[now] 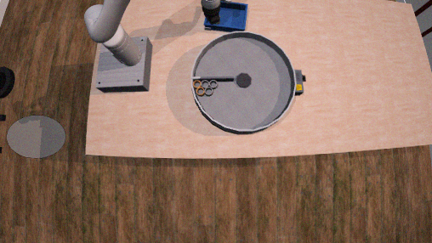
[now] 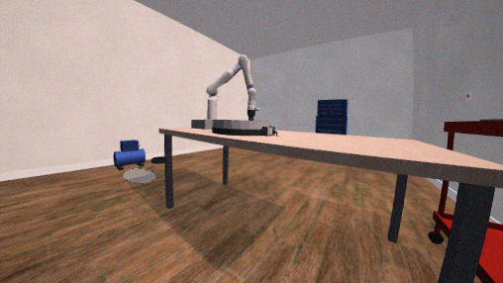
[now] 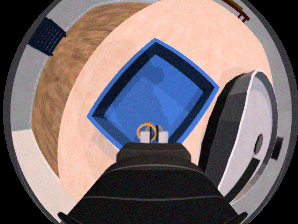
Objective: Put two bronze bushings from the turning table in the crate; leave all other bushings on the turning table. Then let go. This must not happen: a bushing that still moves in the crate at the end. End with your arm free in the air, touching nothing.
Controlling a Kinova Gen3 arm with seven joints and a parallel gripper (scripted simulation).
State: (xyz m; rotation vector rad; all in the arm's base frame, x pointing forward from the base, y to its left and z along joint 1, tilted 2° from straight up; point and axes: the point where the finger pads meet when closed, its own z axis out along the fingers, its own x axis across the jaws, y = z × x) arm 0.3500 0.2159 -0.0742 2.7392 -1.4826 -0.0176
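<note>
Right now the blue crate is 40 mm ahead of my hand and 30 mm to the left of it. The rest, counted from my hand: grey turning table 300 mm to the right, 120 mm ahead, 20 mm above.
</note>
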